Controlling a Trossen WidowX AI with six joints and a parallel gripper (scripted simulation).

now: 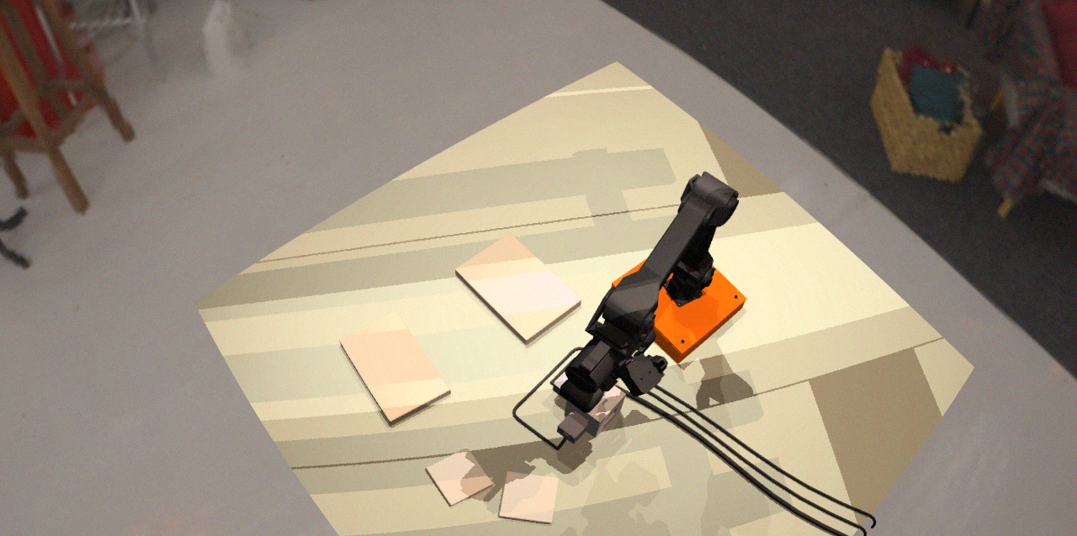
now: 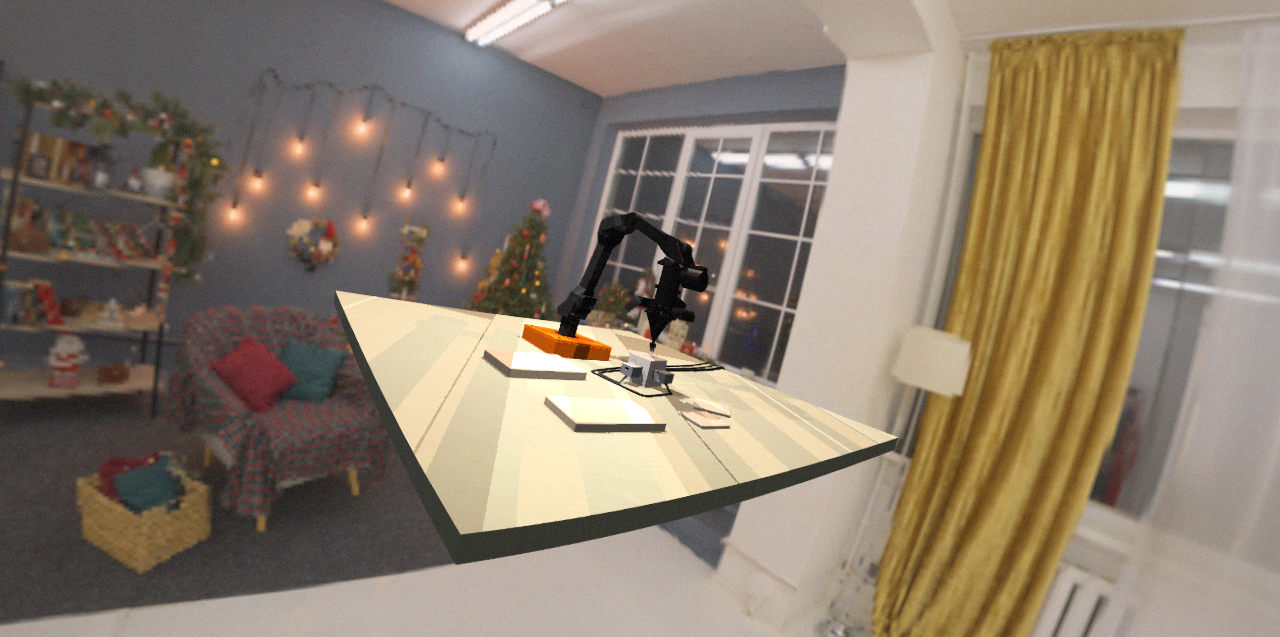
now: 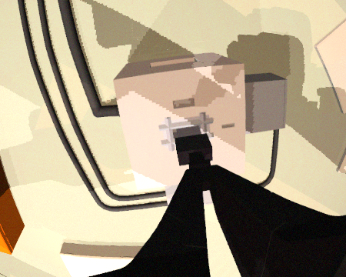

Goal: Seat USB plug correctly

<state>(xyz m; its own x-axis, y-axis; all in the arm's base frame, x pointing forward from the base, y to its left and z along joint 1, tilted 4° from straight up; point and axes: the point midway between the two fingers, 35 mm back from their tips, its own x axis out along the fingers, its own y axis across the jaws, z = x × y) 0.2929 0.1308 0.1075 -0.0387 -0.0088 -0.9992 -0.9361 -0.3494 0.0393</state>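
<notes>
Now: gripper tip 2 cm above the dark USB plug.
</notes>
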